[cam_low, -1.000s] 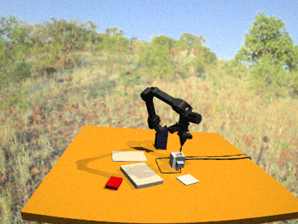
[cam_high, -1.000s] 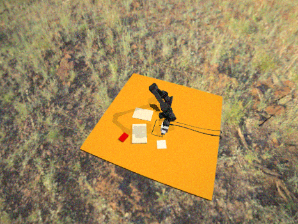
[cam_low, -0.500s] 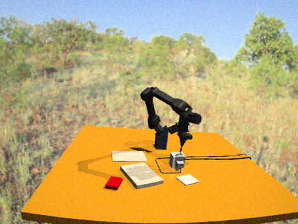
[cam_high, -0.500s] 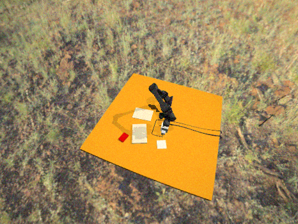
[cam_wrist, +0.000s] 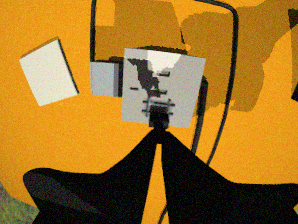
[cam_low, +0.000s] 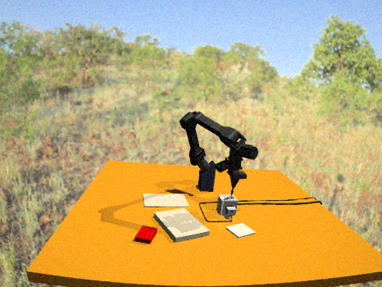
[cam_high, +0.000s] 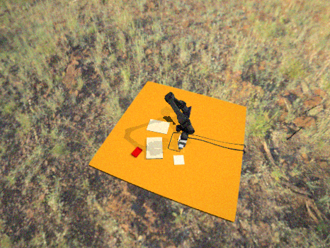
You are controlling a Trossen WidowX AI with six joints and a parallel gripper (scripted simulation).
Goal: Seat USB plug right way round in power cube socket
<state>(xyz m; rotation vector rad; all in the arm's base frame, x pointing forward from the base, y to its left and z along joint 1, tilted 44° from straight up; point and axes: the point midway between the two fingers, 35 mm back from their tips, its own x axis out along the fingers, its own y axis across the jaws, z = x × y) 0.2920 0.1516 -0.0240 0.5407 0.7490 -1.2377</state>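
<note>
Right now my gripper tip is 2 cm above the black USB plug. From my gripper tip the other things lie so: red block: 31 cm ahead, 34 cm to the right, 12 cm below; then white tile: 18 cm ahead, 4 cm to the left, 12 cm below; then thick white slab: 19 cm ahead, 22 cm to the right, 11 cm below.
</note>
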